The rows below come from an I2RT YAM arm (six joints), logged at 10 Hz.
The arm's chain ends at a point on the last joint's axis. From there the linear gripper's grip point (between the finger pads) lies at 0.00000 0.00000 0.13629 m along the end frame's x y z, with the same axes.
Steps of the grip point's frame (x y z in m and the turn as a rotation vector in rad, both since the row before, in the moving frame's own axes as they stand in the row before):
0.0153 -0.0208 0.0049 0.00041 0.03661 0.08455
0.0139 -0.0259 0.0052 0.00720 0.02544 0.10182
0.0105 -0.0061 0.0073 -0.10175 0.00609 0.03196
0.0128 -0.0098 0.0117 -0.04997 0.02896 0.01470
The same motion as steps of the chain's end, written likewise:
0.0103 -0.0210 0.0050 0.00041 0.03661 0.08455
0.0104 -0.0251 0.0052 0.00720 0.02544 0.10182
0.0099 -0.0200 0.0080 -0.10175 0.00609 0.03196
0.0089 -0.0166 0.0119 -0.04997 0.02896 0.01470

